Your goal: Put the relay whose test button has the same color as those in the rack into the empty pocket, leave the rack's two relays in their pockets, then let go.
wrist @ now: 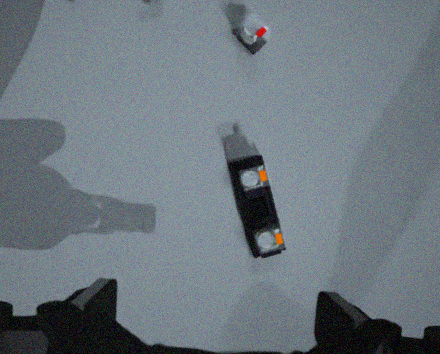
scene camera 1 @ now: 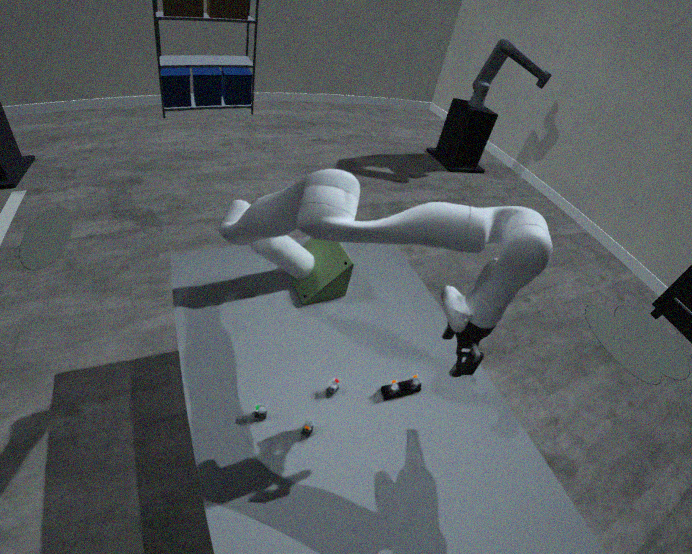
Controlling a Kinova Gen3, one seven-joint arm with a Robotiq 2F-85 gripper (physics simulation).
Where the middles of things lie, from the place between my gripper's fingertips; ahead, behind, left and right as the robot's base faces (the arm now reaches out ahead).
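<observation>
There is the black rack [wrist: 258, 208], and measured from that rack my hand is 6 cm beyond it, 1 cm to the left of it and 24 cm higher than it.
</observation>
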